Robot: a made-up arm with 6 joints. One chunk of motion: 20 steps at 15 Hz.
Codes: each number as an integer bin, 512 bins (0 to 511) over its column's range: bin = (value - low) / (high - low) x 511, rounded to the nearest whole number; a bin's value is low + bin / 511 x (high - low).
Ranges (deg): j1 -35..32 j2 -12..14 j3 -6..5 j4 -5..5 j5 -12..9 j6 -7..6
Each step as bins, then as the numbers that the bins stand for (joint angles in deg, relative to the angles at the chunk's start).
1 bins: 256 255 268 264 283 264
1 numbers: -1.43 0.97 -0.23 0.17 -0.37 -0.28
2 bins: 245 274 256 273 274 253
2 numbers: -2.88 1.94 -0.49 0.34 -0.74 -0.56
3 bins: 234 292 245 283 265 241
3 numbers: -4.32 2.86 -0.73 0.54 -1.11 -0.87
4 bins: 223 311 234 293 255 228
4 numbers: -5.76 3.82 -0.96 0.73 -1.52 -1.20
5 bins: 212 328 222 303 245 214
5 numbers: -7.20 4.69 -1.22 0.93 -1.93 -1.56
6 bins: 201 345 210 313 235 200
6 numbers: -8.65 5.55 -1.48 1.13 -2.34 -1.91
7 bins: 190 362 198 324 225 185
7 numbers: -10.09 6.42 -1.74 1.34 -2.75 -2.29
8 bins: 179 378 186 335 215 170
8 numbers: -11.53 7.23 -2.00 1.56 -3.16 -2.68
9 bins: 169 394 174 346 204 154
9 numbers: -12.84 8.05 -2.25 1.77 -3.62 -3.08
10 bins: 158 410 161 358 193 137
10 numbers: -14.28 8.86 -2.53 2.01 -4.07 -3.51
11 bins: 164 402 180 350 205 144
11 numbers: -13.50 8.45 -2.13 1.85 -3.58 -3.34
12 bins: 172 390 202 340 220 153
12 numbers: -12.45 7.84 -1.65 1.65 -2.96 -3.11
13 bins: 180 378 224 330 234 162
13 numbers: -11.40 7.23 -1.18 1.46 -2.38 -2.88
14 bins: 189 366 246 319 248 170
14 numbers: -10.22 6.62 -0.70 1.24 -1.81 -2.68
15 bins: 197 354 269 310 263 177
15 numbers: -9.17 6.01 -0.21 1.07 -1.19 -2.50
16 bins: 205 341 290 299 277 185
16 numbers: -8.12 5.35 0.24 0.85 -0.62 -2.29
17 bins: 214 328 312 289 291 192
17 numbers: -6.94 4.69 0.72 0.66 -0.04 -2.12
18 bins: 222 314 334 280 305 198
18 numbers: -5.89 3.98 1.19 0.48 0.53 -1.96
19 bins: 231 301 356 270 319 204
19 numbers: -4.71 3.32 1.66 0.28 1.11 -1.81
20 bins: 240 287 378 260 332 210
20 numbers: -3.53 2.60 2.14 0.09 1.64 -1.66
